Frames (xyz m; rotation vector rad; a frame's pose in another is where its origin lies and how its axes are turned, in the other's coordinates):
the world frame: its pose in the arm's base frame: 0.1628 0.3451 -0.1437 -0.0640 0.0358 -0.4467
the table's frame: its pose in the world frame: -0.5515 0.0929 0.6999 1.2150 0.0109 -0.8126
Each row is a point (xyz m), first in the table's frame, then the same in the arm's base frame.
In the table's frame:
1: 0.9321 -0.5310 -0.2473
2: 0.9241 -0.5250 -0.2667
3: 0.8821 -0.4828 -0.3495
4: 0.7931 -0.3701 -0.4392
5: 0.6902 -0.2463 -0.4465
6: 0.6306 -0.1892 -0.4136
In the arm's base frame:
1: -0.0295 0.1218 -0.3455
2: -0.0155 0.1386 -0.3462
3: 0.0510 0.2148 -0.3330
4: 0.1452 0.3268 -0.2479
5: 0.1825 0.4038 -0.1113
6: 0.1694 0.4294 -0.0273

